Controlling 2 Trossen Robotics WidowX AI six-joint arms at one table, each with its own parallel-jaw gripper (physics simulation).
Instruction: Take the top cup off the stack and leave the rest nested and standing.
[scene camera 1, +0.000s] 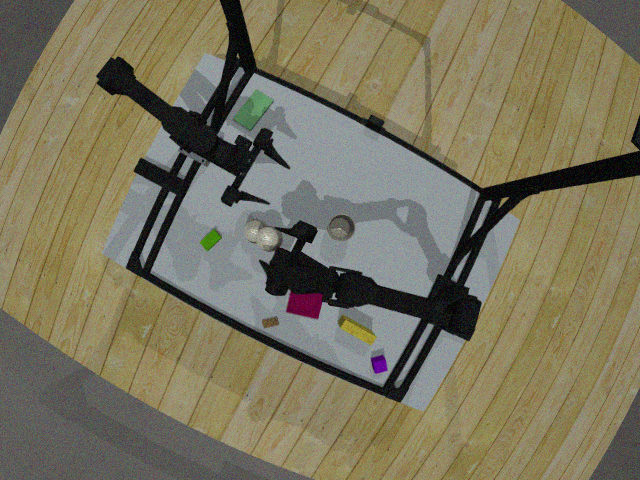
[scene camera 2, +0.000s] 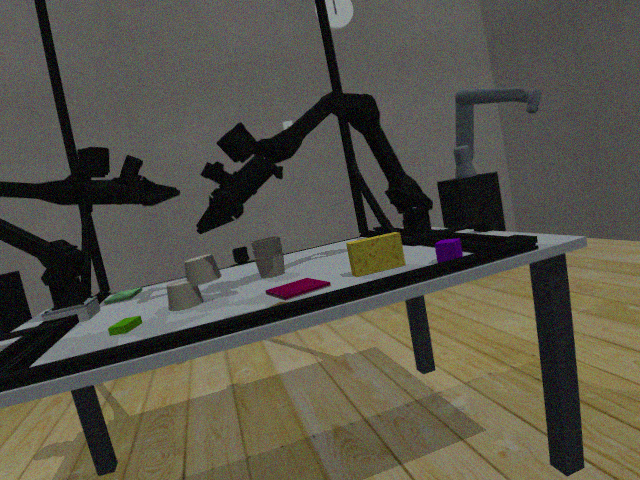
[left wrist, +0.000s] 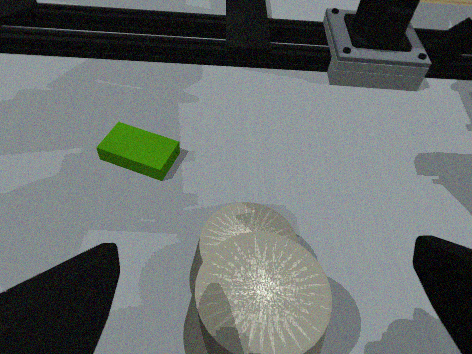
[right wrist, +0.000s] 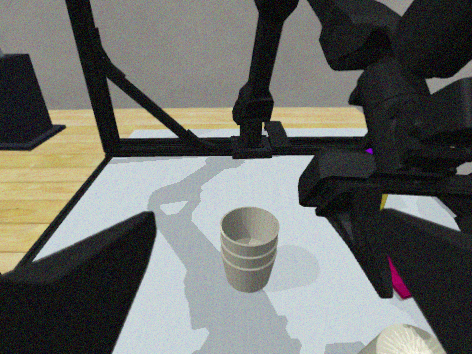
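Pixels of known places: left gripper, fingertip midpoint: (scene camera 1: 267, 244) (scene camera 2: 198, 230) (left wrist: 266, 253); right gripper, fingertip midpoint: (scene camera 1: 279, 186) (scene camera 2: 178, 191) (right wrist: 266, 220); left arm's base, origin of the base link: (scene camera 2: 419, 233) (right wrist: 250, 142); right arm's base, origin of the base link: (scene camera 2: 70, 304) (left wrist: 375, 33).
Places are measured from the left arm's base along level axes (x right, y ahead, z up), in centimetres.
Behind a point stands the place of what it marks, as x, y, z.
Note:
A stack of nested cream cups (scene camera 1: 341, 227) @[5.1, 40.1, 2.2] (scene camera 2: 268, 257) (right wrist: 249, 255) @[5.1, 44.0, 5.4] stands upright, mouth up. Left of it in scene camera 1, one cup (scene camera 1: 252, 231) @[-6.4, 62.7, 3.1] (scene camera 2: 183, 296) @[-9.5, 62.4, 0.6] (left wrist: 242, 220) @[-6.4, 64.0, 3.1] stands upside down. A second upturned cup (scene camera 1: 268, 238) @[-6.1, 57.4, 7.4] (scene camera 2: 202, 268) @[-9.6, 57.4, 5.4] (left wrist: 263, 295) @[-6.4, 57.4, 7.4] overlaps it, higher and seemingly tilted; whether they touch is unclear. My left gripper (scene camera 1: 268, 245) @[-7.2, 56.5, 13.3] (scene camera 2: 199, 230) @[-7.2, 56.5, 13.3] (left wrist: 266, 253) @[-7.2, 56.5, 13.3] is open and empty above this cup, fingers spread on either side of it in its wrist view. My right gripper (scene camera 1: 278, 185) @[6.4, 58.6, 22.9] (scene camera 2: 178, 192) @[6.4, 58.6, 22.9] (right wrist: 266, 220) @[6.4, 58.6, 22.9] is open and empty, above the table beyond the upturned cups.
A green block (scene camera 1: 210, 239) @[-14.1, 74.0, -0.6] (left wrist: 139, 149) @[-14.2, 73.4, -0.6] lies left of the upturned cups. A pale green slab (scene camera 1: 253, 109) @[27.5, 79.5, -1.2] lies farther back. A magenta slab (scene camera 1: 305, 304) @[-20.1, 40.0, -1.4], brown block (scene camera 1: 270, 322) @[-29.7, 47.4, -1.4], yellow block (scene camera 1: 356, 330) @[-20.2, 24.0, 4.9] and purple cube (scene camera 1: 378, 364) @[-28.3, 11.8, 1.9] lie toward the front. Black rails edge the table.

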